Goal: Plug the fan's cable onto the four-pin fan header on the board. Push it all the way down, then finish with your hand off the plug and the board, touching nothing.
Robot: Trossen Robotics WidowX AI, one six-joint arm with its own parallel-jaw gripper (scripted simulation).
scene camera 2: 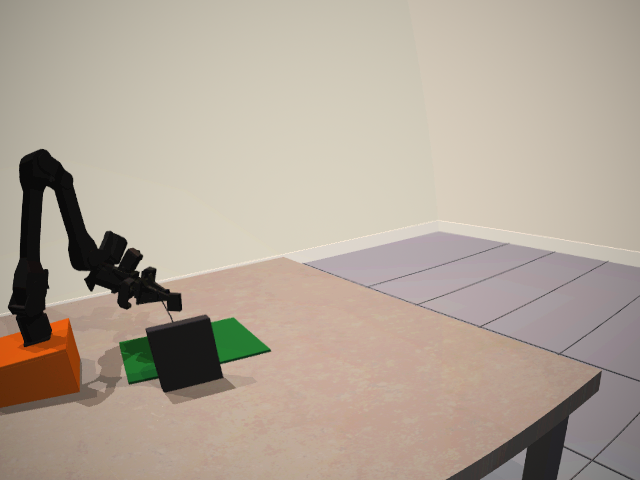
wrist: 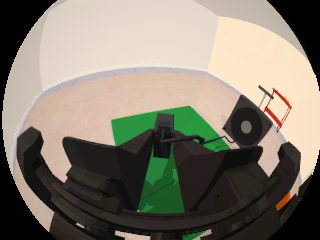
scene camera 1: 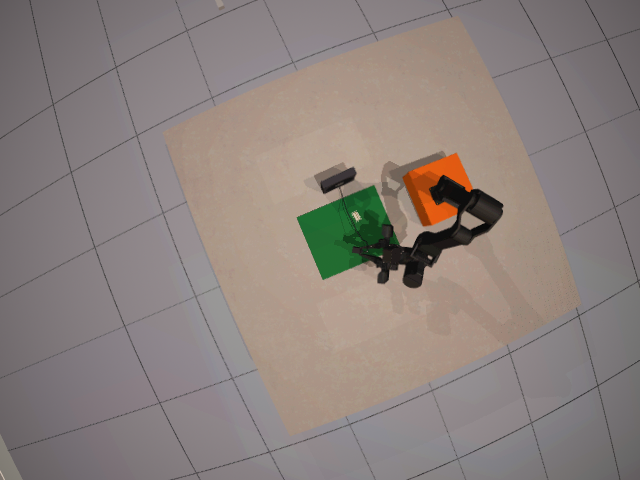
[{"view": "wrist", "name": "my gripper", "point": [163, 134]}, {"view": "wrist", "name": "dark plug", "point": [166, 121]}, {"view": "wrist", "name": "black fan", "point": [247, 123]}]
